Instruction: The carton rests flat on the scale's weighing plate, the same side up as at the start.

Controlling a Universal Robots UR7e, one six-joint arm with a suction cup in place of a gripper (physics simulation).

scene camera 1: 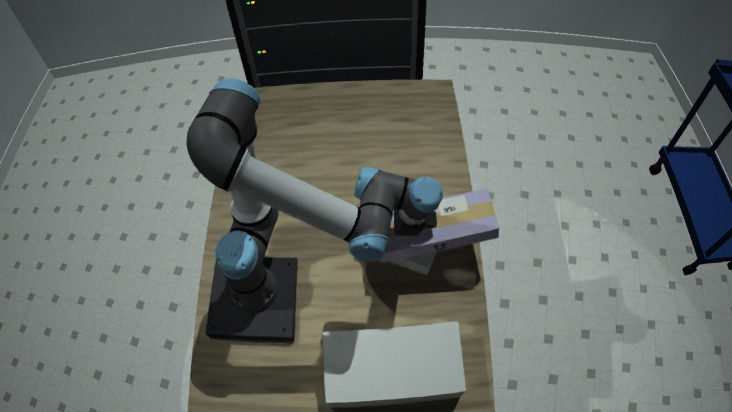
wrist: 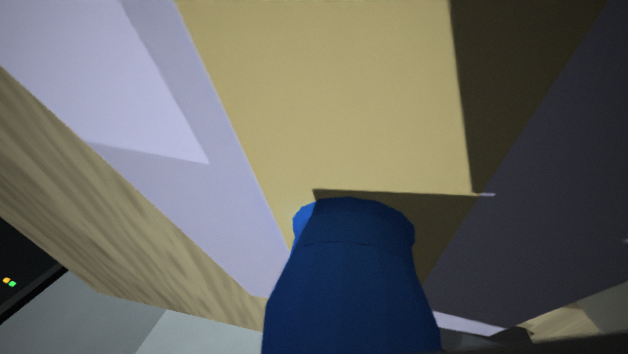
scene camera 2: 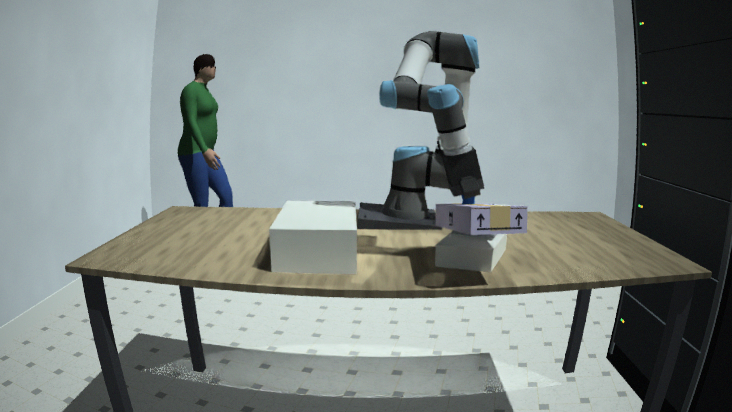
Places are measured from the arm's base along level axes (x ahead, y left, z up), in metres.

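Pixels of known places: hand, its tool point: [wrist: 326, 228]; arm's base, origin of its link: [scene camera 1: 253, 289] [scene camera 2: 405, 214].
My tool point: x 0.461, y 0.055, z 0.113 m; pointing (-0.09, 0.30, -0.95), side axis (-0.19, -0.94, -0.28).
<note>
Ahead of a thing's pixels: the offset from my tool point to its top centre. Level surfaces: height alone.
The lilac carton [scene camera 1: 463, 220] [scene camera 2: 463, 219] [wrist: 345, 100] with tan tape is level, with the arrows on its end face pointing up. It lies over the light grey scale @(0.006 m ahead, 0.014 m left, 0.064 m down) [scene camera 1: 417, 262] [scene camera 2: 461, 254], turned at an angle to it and overhanging it. Its underside is at or very close to the top of the scale; the weighing plate is hidden, so I cannot tell if they touch. My blue suction cup [scene camera 2: 468, 200] [wrist: 352, 212] is against the taped top face and holds the carton. In scene camera 1 the wrist hides the cup.
A large white box @(0.112 m back, 0.378 m right, 0.031 m down) [scene camera 1: 394, 360] [scene camera 2: 313, 250] stands on the wooden table @(0.136 m down) [scene camera 1: 358, 117] [scene camera 2: 204, 255], beside the scale. The arm's dark base plate [scene camera 1: 220, 319] is on the table. A person [scene camera 2: 199, 117] stands behind the table. A blue cart [scene camera 1: 699, 189] and a black rack [scene camera 1: 420, 46] stand beyond it.
</note>
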